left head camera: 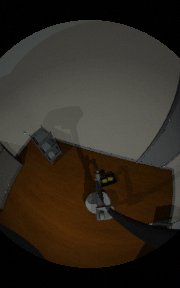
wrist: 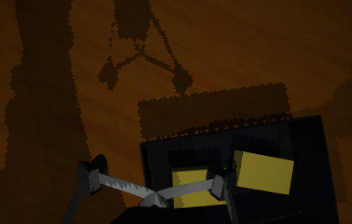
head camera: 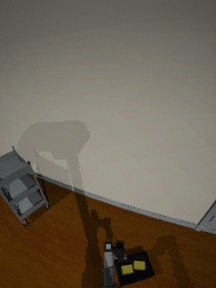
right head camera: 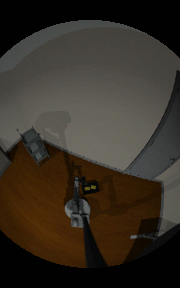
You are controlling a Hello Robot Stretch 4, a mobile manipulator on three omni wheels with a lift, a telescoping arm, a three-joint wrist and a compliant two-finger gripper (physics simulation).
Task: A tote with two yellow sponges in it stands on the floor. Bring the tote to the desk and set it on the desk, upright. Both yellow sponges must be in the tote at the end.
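Places are measured from the robot's base along level axes (x back, y left, z down), in centimetres.
Where they show: gripper, between the fingertips: (wrist: 158,170).
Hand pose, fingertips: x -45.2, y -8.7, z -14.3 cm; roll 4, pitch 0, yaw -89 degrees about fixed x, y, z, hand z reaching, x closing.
Observation:
Each offset is from my fingertips to the top centre of the thing.
The black tote {dx +4.2, dy -13.6, dz +7.1 cm} (head camera: 149,268) (left head camera: 114,177) (right head camera: 98,188) (wrist: 322,165) stands upright on the floor. Two yellow sponges lie in it side by side: the left sponge {dx +4.7, dy -7.5, dz +12.3 cm} (head camera: 127,269) (wrist: 187,189) and the right sponge {dx +2.0, dy -19.2, dz +12.3 cm} (head camera: 139,265) (wrist: 265,172). My gripper (head camera: 120,257) (wrist: 158,170) is open and empty at the tote's left side. In the wrist view the left fingertip is over floor outside the tote, and the right fingertip overlaps the gap between the sponges, partly hiding the left one. Its height above the rim is hard to tell. I cannot identify the desk.
A grey shelf cart (head camera: 24,178) (left head camera: 41,132) (right head camera: 28,134) stands at the left by the wall (head camera: 125,130). A tall grey panel (left head camera: 167,142) (right head camera: 162,137) is at the right. A pale bar (right head camera: 143,236) shows at the lower right in the right head view. Shadows cross the floor.

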